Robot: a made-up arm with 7 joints. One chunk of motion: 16 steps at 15 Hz.
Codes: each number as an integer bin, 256 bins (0 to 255) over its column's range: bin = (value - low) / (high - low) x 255, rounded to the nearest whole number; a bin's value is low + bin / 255 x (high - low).
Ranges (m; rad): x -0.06..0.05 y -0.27..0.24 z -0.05..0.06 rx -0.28..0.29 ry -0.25..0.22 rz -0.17..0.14
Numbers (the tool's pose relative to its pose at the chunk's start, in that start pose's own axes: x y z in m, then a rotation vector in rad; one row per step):
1: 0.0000 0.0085 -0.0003 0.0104 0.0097 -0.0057
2: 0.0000 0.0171 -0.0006 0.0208 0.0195 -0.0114
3: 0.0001 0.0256 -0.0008 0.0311 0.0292 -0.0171
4: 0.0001 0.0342 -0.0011 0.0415 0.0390 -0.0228
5: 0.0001 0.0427 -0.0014 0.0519 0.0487 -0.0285
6: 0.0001 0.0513 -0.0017 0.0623 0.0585 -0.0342
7: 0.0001 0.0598 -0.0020 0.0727 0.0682 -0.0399
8: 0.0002 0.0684 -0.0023 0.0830 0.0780 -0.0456
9: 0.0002 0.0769 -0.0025 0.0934 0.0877 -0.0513
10: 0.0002 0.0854 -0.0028 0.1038 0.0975 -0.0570
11: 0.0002 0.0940 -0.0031 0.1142 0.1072 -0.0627
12: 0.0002 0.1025 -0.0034 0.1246 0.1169 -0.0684
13: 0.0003 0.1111 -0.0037 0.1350 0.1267 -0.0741
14: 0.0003 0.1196 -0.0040 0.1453 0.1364 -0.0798
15: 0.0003 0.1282 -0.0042 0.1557 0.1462 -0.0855
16: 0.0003 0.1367 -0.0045 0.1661 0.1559 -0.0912
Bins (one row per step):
1: 139 139 115 130 141 135
2: 139 144 115 135 146 130
3: 139 148 114 139 151 126
4: 139 152 113 144 157 121
5: 139 156 113 148 162 116
6: 139 161 112 153 167 112
7: 139 165 111 158 173 107
8: 140 169 111 162 178 102
9: 140 173 110 167 183 98
10: 140 178 109 172 189 93
11: 140 182 109 176 194 88
12: 140 186 108 181 199 84
13: 140 191 107 186 204 79
14: 140 195 107 190 210 74
15: 140 199 106 195 215 70
16: 140 203 105 200 220 65

